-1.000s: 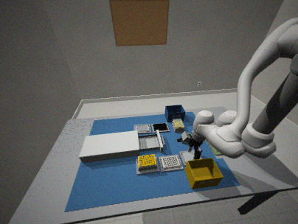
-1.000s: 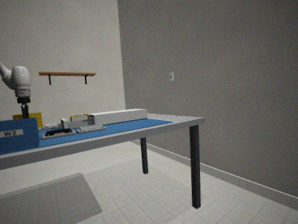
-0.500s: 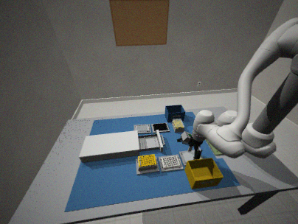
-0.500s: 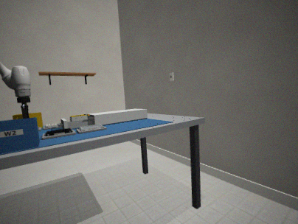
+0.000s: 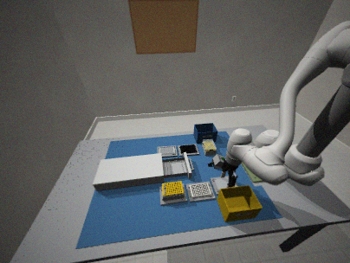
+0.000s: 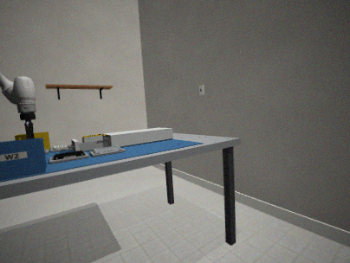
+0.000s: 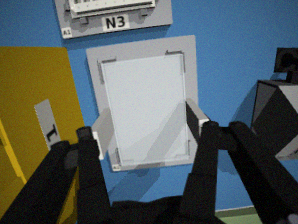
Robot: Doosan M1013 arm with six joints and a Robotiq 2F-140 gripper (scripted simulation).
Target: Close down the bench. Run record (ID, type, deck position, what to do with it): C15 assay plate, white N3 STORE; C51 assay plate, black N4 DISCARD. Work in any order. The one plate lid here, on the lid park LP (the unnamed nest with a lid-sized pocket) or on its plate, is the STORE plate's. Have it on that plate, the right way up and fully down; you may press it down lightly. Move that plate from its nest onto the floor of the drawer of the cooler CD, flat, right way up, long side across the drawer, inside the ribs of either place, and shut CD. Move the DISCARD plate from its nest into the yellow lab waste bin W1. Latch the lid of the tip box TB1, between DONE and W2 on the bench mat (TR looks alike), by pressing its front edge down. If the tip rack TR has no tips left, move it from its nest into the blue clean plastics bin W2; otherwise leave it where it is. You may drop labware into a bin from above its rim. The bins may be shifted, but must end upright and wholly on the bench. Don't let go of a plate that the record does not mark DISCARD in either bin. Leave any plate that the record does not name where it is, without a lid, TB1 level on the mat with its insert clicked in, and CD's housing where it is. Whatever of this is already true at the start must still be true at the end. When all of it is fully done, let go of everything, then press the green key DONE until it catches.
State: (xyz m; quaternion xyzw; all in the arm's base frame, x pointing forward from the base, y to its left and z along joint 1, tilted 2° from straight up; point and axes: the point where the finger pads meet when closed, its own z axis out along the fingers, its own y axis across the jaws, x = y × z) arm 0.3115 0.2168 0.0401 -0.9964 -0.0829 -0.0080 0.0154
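My hand is 170 mm short of the white plate, 50 mm to the right of it and 30 mm above it. The rest, counted from my hand: plate lid: 20 mm below; then yellow waste bin W1: 30 mm behind, 150 mm to the left, 10 mm below; then DONE key box: 170 mm to the right, 10 mm above.
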